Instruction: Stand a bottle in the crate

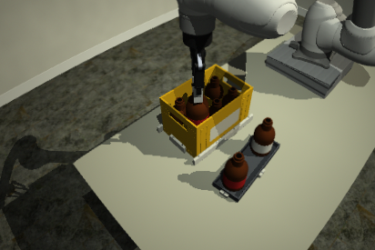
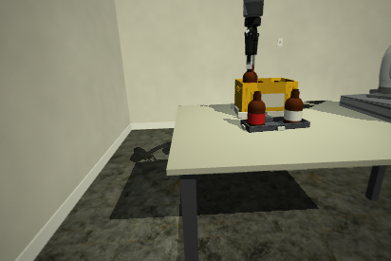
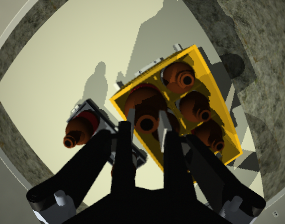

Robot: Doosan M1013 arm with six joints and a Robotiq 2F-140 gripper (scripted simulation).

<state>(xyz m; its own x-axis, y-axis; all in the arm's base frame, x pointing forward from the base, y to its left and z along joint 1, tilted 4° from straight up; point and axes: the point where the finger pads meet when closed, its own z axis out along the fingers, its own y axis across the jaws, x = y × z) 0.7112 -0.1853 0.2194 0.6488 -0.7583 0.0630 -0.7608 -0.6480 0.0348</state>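
The yellow crate lies 10 cm behind my hand, 2 cm to the right of it and 19 cm below it. The rest, counted from my hand: tray: 2 cm behind, 20 cm to the left, 26 cm below.
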